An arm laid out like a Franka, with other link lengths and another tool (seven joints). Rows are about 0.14 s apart.
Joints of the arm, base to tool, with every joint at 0 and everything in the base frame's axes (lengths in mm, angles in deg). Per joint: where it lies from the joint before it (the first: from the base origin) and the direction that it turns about. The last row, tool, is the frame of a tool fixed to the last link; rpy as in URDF.
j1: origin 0.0 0.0 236.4 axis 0 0 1
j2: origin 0.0 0.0 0.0 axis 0 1 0
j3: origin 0.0 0.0 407.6 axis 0 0 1
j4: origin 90.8 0.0 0.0 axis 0 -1 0
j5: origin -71.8 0.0 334.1 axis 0 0 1
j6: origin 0.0 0.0 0.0 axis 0 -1 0
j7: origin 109.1 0.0 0.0 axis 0 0 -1
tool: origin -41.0 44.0 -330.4 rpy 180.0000 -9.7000 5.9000
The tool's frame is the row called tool.
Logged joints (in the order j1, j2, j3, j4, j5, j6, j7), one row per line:
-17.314 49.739 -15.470 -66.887 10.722 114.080 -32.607
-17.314 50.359 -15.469 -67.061 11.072 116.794 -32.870
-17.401 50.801 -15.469 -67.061 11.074 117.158 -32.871
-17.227 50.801 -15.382 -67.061 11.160 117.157 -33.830
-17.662 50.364 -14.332 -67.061 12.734 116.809 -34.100
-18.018 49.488 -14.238 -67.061 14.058 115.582 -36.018
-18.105 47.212 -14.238 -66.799 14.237 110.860 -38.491
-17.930 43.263 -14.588 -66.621 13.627 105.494 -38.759
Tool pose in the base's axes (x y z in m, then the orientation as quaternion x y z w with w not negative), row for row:
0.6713 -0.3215 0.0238 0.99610 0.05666 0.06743 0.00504
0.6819 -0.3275 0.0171 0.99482 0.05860 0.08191 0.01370
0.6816 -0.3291 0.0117 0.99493 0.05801 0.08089 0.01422
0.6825 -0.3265 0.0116 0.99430 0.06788 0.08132 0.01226
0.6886 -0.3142 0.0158 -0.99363 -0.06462 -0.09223 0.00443
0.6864 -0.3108 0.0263 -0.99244 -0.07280 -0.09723 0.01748
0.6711 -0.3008 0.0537 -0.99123 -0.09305 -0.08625 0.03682
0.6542 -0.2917 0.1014 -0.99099 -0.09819 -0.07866 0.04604
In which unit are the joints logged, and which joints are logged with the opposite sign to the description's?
The joints are logged in degrees. Opposite sign: none.
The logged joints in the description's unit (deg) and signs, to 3 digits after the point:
-17.314 49.739 -15.470 -66.887 10.722 114.080 -32.607
-17.314 50.359 -15.469 -67.061 11.072 116.794 -32.870
-17.401 50.801 -15.469 -67.061 11.074 117.158 -32.871
-17.227 50.801 -15.382 -67.061 11.160 117.157 -33.830
-17.662 50.364 -14.332 -67.061 12.734 116.809 -34.100
-18.018 49.488 -14.238 -67.061 14.058 115.582 -36.018
-18.105 47.212 -14.238 -66.799 14.237 110.860 -38.491
-17.930 43.263 -14.588 -66.621 13.627 105.494 -38.759

